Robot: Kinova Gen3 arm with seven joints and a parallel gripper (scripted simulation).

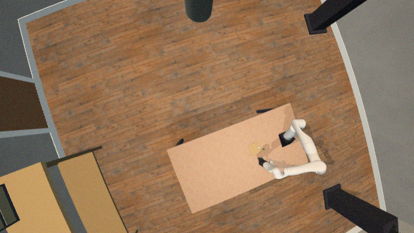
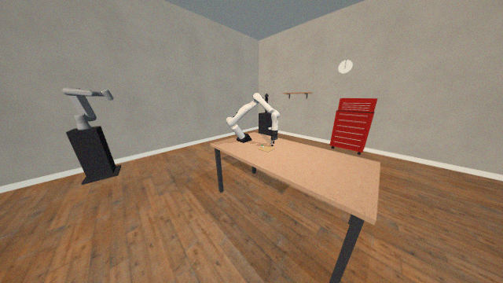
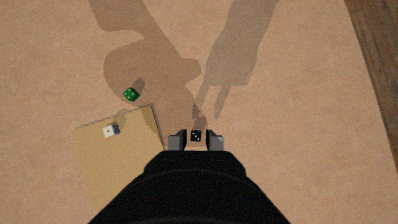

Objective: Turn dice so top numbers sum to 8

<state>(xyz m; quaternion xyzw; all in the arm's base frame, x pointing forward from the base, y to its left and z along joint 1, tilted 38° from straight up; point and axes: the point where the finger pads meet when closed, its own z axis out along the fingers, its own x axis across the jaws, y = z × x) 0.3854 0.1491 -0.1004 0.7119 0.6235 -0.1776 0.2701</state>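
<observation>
Right now my hand is 4 cm above the black die. Round my hand: green die (8 cm behind, 10 cm to the right, 4 cm below); tan mat (2 cm ahead, 13 cm to the right, 4 cm below); white die (3 cm behind, 13 cm to the right, 3 cm below).
</observation>
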